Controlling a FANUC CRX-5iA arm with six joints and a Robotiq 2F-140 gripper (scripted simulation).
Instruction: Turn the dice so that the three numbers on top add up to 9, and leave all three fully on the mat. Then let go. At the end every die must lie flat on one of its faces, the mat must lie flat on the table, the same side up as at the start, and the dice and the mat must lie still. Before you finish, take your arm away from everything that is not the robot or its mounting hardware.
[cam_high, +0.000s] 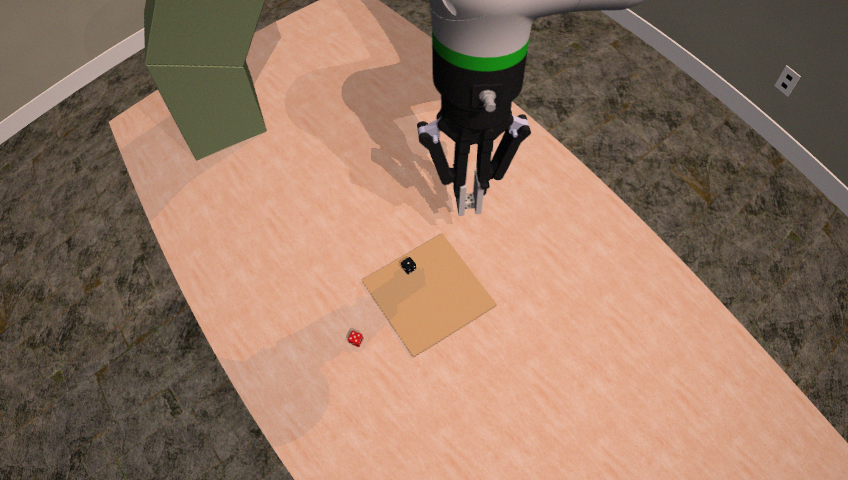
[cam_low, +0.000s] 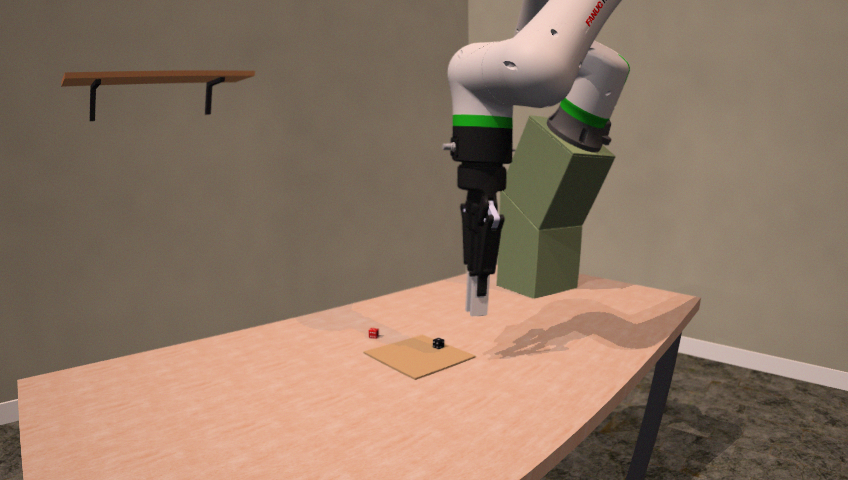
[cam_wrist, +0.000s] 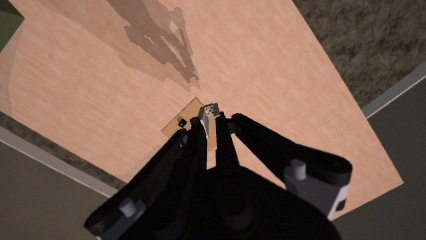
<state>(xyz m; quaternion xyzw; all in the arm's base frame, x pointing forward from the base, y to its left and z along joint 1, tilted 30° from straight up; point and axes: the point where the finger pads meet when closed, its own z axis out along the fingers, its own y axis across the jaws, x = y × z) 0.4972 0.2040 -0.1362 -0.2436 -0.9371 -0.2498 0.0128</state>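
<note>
Right now the tan square mat is 130 mm below my hand, 90 mm to the right of it and 40 mm ahead of it. Also, from my hand: black die: 120 mm below, 100 mm to the right, 10 mm behind; then white die: 30 mm below, 10 mm behind; then red die: 220 mm to the right, 120 mm below, 40 mm ahead.
</note>
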